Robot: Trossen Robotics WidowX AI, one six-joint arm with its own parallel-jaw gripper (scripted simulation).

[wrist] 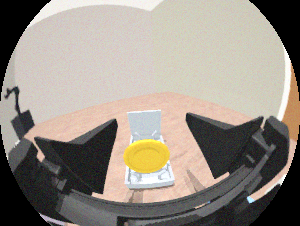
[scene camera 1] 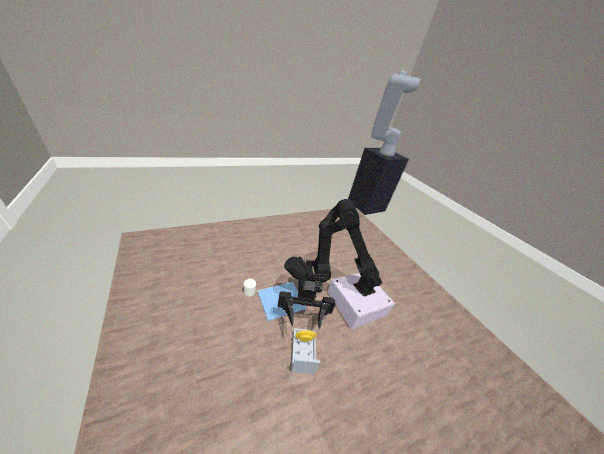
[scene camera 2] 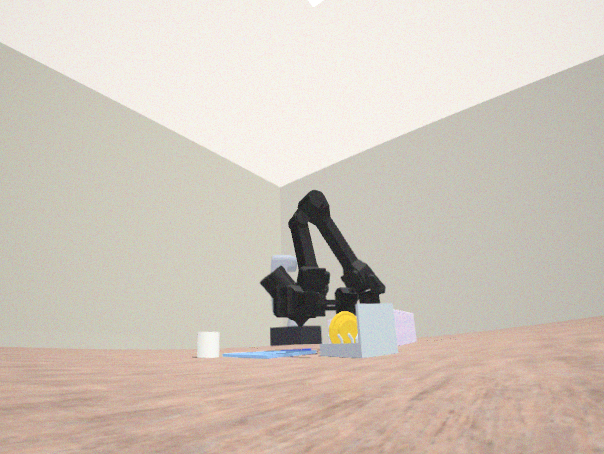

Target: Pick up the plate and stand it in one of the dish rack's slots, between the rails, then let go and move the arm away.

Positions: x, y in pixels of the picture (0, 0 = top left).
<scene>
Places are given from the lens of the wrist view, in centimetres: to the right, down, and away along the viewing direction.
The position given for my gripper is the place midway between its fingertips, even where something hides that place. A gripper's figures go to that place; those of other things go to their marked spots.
my gripper [wrist: 152, 119]: 0, 1, 10
yellow plate [wrist: 146, 156]: 0, 6, 11
grey dish rack [wrist: 147, 124]: -1, 3, 19
The marked spots on the yellow plate and the grey dish rack are 9 cm apart.
</scene>
